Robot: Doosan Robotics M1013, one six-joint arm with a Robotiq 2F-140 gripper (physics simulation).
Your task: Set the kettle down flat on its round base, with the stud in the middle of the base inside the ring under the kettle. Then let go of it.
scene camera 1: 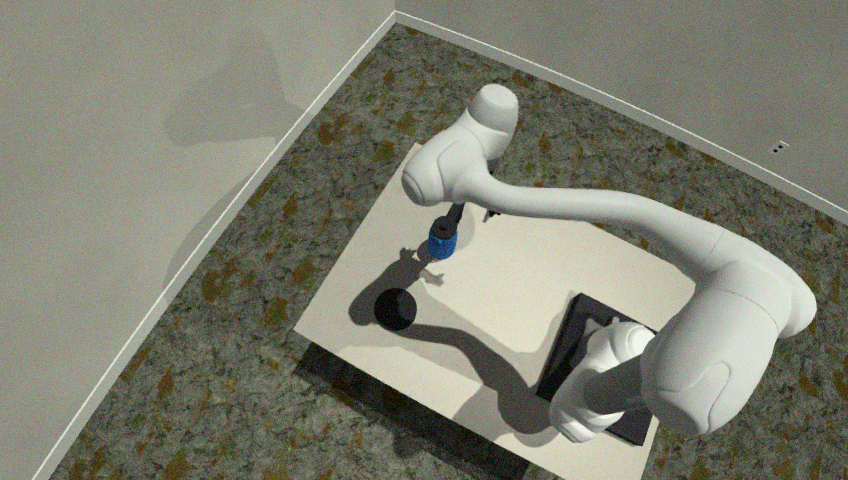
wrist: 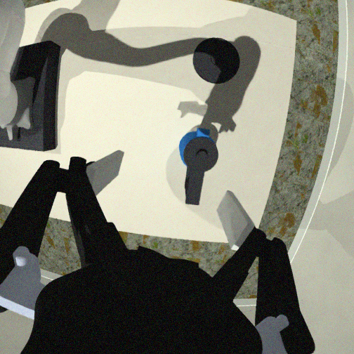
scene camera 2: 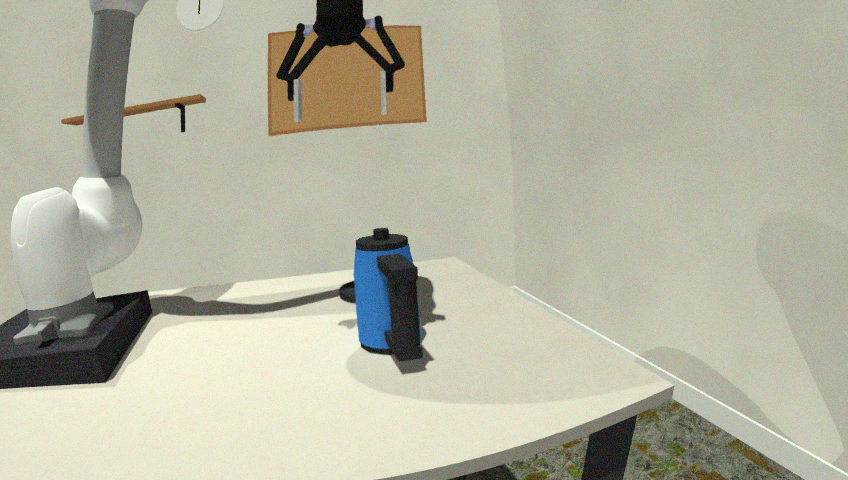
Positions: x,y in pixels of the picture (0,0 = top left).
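Labels:
Scene camera 1 shows me a blue kettle, which is also there in the wrist view [199,153], and scene camera 2 has the kettle as well. On the kettle, [scene camera 1: 443,233] and [scene camera 2: 373,237] are the same spot.

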